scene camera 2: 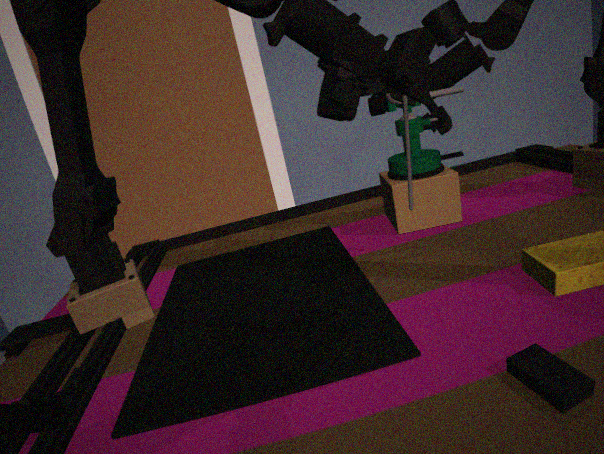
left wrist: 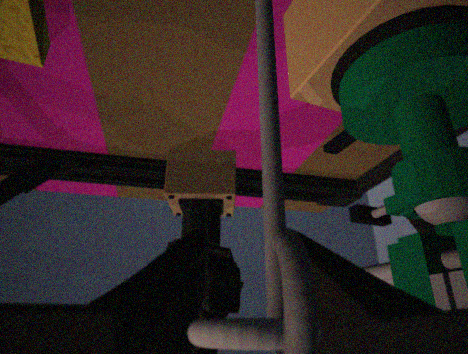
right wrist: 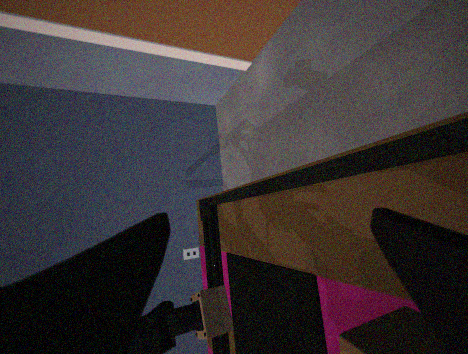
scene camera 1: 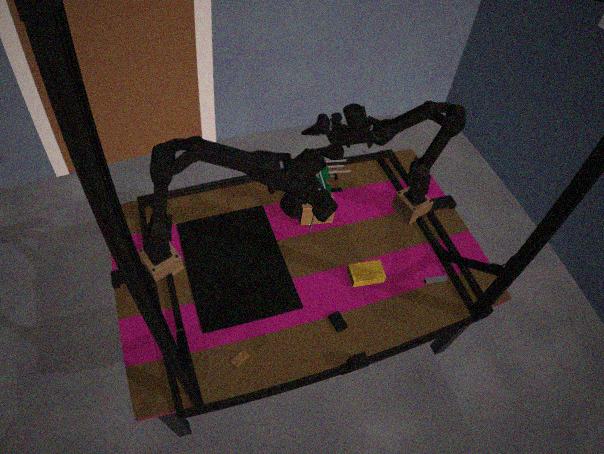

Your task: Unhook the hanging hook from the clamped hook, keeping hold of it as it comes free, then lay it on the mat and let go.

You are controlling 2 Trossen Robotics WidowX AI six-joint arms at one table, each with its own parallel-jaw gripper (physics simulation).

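Pixels of known places: left gripper, between the fingertips: (scene camera 2: 422,102) (left wrist: 245,242) (scene camera 1: 327,196); right gripper, between the fingertips: (scene camera 2: 384,116) (right wrist: 268,220) (scene camera 1: 306,142); left arm's base, origin of its link: (scene camera 2: 102,279) (right wrist: 198,315) (scene camera 1: 158,253); right arm's base, origin of its link: (left wrist: 202,205) (scene camera 1: 415,197).
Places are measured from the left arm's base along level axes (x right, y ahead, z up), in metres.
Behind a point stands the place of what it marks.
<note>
The hanging hook (scene camera 2: 407,153) {x 0.204, y 0.422, z 0.080 m} (left wrist: 268,123) {x 0.203, y 0.425, z 0.113 m} is a thin grey rod that hangs straight down in front of the green clamp (scene camera 2: 415,159) {x 0.141, y 0.496, z 0.049 m} (scene camera 1: 324,177) {x 0.131, y 0.522, z 0.111 m} (left wrist: 373,88) {x 0.145, y 0.496, z 0.049 m}. The clamp stands on a wooden block (scene camera 2: 435,203) {x 0.167, y 0.502, z -0.025 m} (scene camera 1: 308,216) {x 0.145, y 0.464, z -0.021 m} (left wrist: 317,46) {x 0.170, y 0.507, z 0.004 m}. My left gripper (scene camera 2: 396,96) (left wrist: 245,242) {x 0.213, y 0.452, z 0.142 m} is shut on the top of the hanging hook. The clamped hook (scene camera 2: 446,92) {x 0.166, y 0.556, z 0.143 m} (scene camera 1: 341,167) {x 0.148, y 0.572, z 0.144 m} sticks out sideways beside it; I cannot tell whether the two touch. The black mat (scene camera 1: 233,266) {x 0.135, y 0.177, z -0.061 m} (scene camera 2: 255,324) {x 0.195, y 0.156, z -0.061 m} (right wrist: 275,309) {x 0.023, y 0.274, z -0.061 m} lies bare to the left. My right gripper (scene camera 1: 315,129) (right wrist: 268,220) {x -0.027, y 0.589, z 0.108 m} is open and empty, high behind the clamp.
A yellow block (scene camera 1: 368,272) {x 0.409, y 0.478, z -0.037 m}, a small black block (scene camera 1: 337,321) {x 0.465, y 0.298, z -0.052 m} and a small tan piece (scene camera 1: 240,358) {x 0.386, y 0.017, z -0.058 m} lie on the striped table. Black frame rails run around the table's edge (scene camera 1: 287,387) {x 0.525, y 0.066, z -0.066 m}.
</note>
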